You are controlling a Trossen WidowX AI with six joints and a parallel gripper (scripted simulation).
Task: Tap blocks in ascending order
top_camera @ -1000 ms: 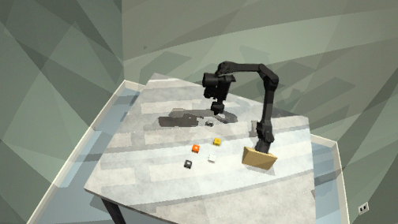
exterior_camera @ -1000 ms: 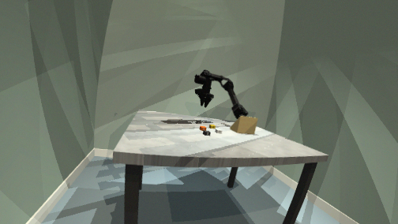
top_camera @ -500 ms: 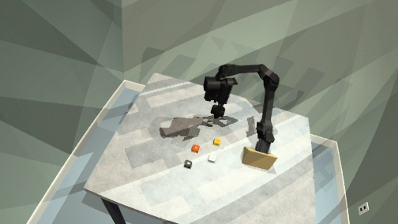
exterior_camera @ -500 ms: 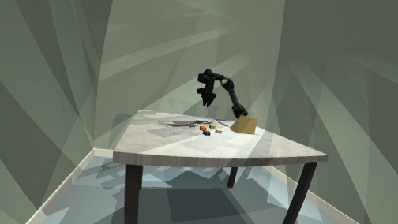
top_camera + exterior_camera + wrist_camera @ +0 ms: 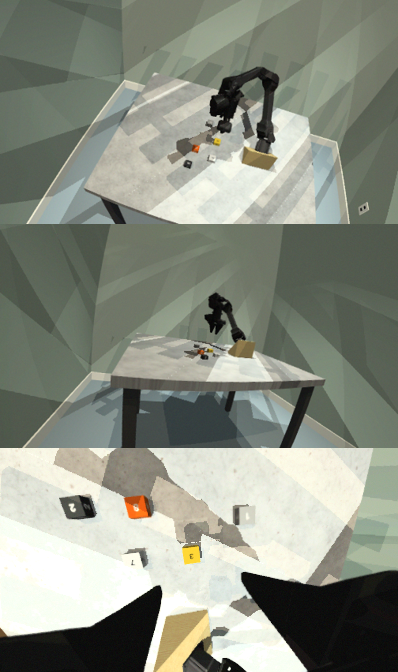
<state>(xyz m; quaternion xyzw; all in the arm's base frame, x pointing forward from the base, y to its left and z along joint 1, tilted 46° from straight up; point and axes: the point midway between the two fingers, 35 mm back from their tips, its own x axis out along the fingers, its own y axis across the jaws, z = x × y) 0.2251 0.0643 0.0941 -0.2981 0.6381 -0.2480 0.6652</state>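
Right now the grey block is 7 cm ahead of my gripper tip, 10 cm to the right of it and 12 cm below it. The rest, counted from my gripper tip: white block: 12 cm to the left, 12 cm below; yellow block: 1 cm to the left, 12 cm below; orange block: 9 cm ahead, 9 cm to the left, 12 cm below.
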